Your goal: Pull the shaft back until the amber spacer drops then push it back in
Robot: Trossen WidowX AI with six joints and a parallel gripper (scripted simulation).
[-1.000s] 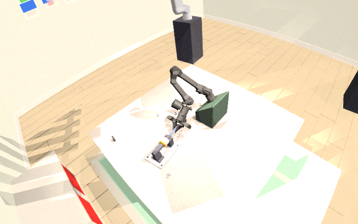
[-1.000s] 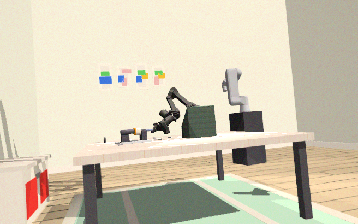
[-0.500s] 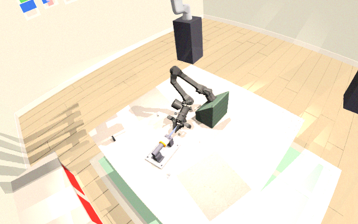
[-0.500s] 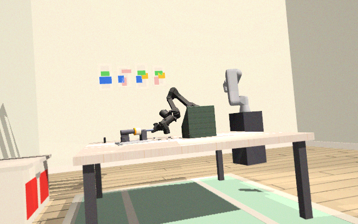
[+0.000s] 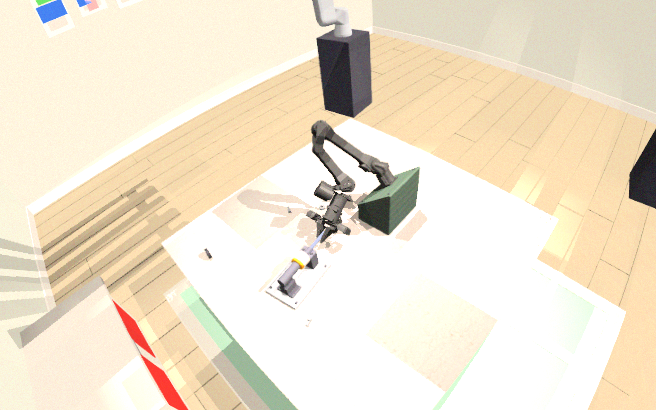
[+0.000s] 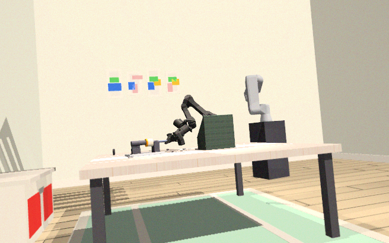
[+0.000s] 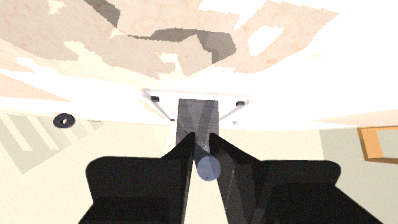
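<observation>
The blue-grey shaft lies 6 cm ahead of my gripper tip and 2 cm above it. Also, from my gripper tip: white spacer (11 cm ahead, 2 cm above); then amber spacer (13 cm ahead, 2 cm above, 1 cm to the left); then small dark ring (39 cm to the right, 29 cm ahead, 4 cm below).
</observation>
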